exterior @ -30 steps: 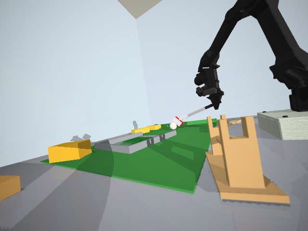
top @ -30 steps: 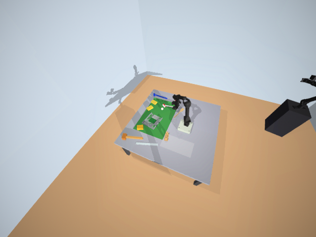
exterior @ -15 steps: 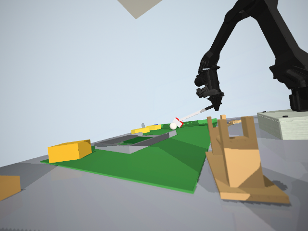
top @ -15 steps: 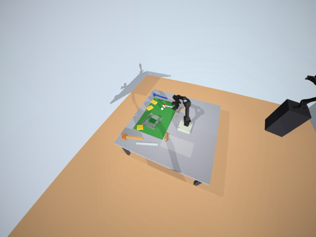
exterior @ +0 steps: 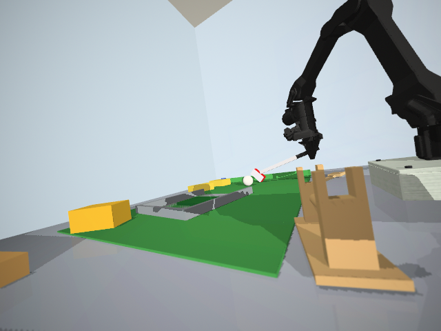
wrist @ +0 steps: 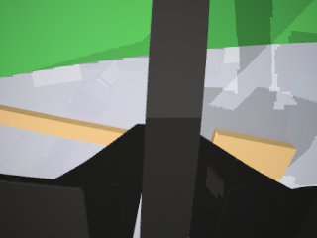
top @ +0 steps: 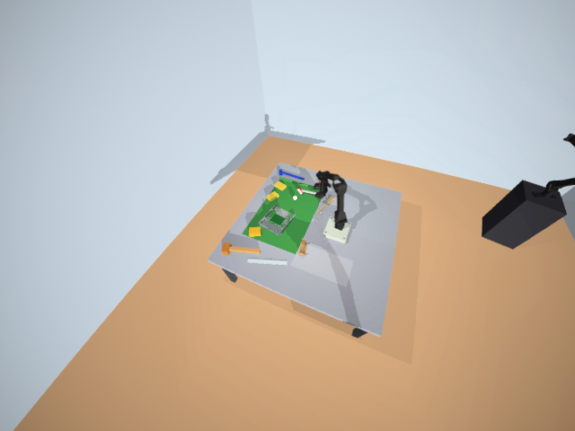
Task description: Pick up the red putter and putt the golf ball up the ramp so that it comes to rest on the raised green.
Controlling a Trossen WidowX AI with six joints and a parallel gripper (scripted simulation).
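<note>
The red putter is 12 cm ahead of my gripper tip and 1 cm below it. From my gripper tip the other things lie so: green mat: 22 cm ahead, 24 cm to the left, 7 cm below; then blue tool: 45 cm ahead, 17 cm to the right, 6 cm below; then white golf ball: 23 cm ahead, 9 cm to the left, 5 cm below.
</note>
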